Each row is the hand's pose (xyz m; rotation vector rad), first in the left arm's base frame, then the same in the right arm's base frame.
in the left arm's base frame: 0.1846 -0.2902 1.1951 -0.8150 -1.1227 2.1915
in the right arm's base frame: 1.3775 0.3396 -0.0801 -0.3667 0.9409 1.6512
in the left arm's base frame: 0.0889 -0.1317 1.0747 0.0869 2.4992 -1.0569
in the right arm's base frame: 1.2617 0.4253 -0.2476 -0.4094 -1.0923 1.9588
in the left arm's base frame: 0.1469 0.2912 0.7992 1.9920 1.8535 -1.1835
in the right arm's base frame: 1.0634 0.3577 -0.7104 -1.4322 0.2590 2.6258
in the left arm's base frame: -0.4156 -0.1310 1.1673 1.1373 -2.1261 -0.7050
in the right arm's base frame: 1.2449 0.9355 -0.1972 -0.8586 -1.5654 -0.2176
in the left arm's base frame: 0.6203 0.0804 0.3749 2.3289 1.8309 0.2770
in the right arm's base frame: 0.7246 -0.2097 -0.6015 2.0904 0.2656 -1.7163
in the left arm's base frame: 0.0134 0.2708 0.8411 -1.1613 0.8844 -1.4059
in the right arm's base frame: 1.0730 0.4940 -0.6741 1.6531 -1.0024 1.4798
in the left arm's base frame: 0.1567 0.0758 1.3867 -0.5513 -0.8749 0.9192
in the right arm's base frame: 1.6057 0.4426 -0.4099 -1.1823 0.9116 0.4683
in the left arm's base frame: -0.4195 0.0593 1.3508 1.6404 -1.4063 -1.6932
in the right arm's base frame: 1.4470 0.9954 -0.3567 -0.6013 -2.0329 -1.2009
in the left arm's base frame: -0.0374 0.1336 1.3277 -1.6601 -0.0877 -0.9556
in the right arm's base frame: 1.5153 0.6260 -0.4615 2.5656 -0.9924 0.5301
